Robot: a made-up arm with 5 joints.
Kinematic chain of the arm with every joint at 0, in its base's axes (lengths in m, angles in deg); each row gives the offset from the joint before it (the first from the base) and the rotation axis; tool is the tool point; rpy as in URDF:
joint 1: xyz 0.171 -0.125 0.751 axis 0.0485 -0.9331 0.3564
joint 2: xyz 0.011 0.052 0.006 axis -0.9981 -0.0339 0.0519
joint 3: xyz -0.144 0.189 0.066 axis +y
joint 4: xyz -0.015 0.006 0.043 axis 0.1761 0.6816 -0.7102
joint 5: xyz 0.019 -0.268 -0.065 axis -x
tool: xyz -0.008 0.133 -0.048 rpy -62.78 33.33 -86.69
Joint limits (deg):
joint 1: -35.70..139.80
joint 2: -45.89..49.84
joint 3: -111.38..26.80
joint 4: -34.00..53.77
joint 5: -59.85..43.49
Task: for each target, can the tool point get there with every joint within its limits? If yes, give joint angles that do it. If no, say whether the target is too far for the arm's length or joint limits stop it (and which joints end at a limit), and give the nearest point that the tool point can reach.
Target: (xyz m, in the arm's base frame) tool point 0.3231 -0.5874 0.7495
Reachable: no: joint limits stop it (at a limit: joint 1, joint 2, joint 3, joint 4, joint 5) | nearest point 0.1750 -0.3364 0.6487 | short by 0.308 m
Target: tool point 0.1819 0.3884 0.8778
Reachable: no: joint limits stop it (at a limit: joint 1, joint 2, joint 3, joint 4) | nearest point 0.1812 0.1248 0.8859 | short by 0.264 m
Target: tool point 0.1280 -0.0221 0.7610
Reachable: yes | joints -16.92 3.92 -8.82 -20.13 14.93
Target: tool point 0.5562 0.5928 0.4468
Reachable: no: too far | nearest point 0.3445 0.0752 0.5730 | short by 0.573 m
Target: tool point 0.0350 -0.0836 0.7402
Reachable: yes | joints 53.39 -37.84 -98.67 9.39 -10.84
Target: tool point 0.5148 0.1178 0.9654
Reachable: no: joint limits stop it (at a limit: joint 1, joint 4, joint 5) | nearest point 0.2727 0.0343 0.9076 | short by 0.263 m
